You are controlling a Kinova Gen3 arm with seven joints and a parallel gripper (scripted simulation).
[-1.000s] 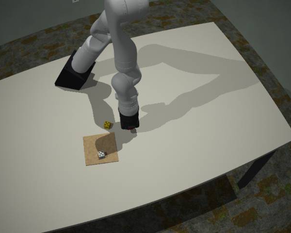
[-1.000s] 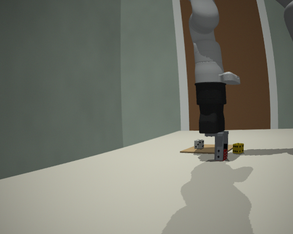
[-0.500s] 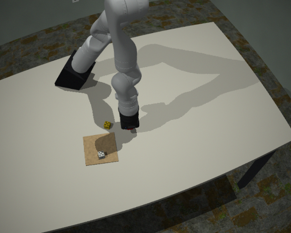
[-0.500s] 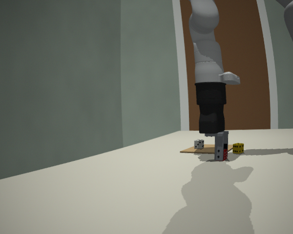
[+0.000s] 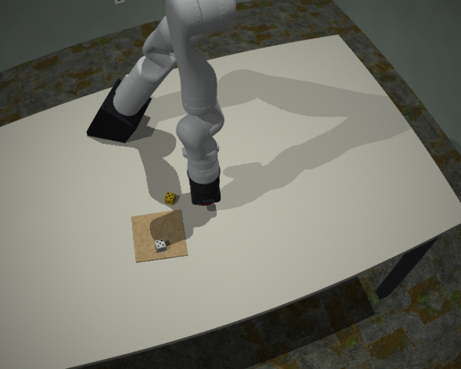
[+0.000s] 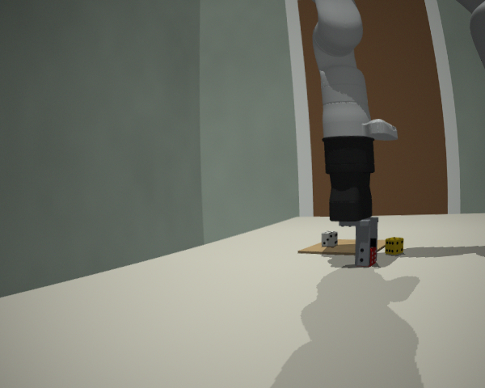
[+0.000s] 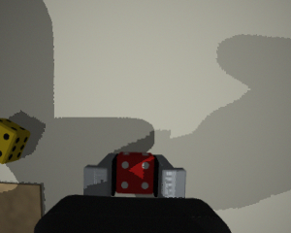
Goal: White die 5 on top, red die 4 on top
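Right now my hand is 60 mm short of the brown mat, 150 mm to the left of it and 20 mm above it. From my hand the other things lie so: red die 10 mm below; then white die 100 mm ahead, 150 mm to the right; then yellow die 30 mm behind, 90 mm to the right, 10 mm below.
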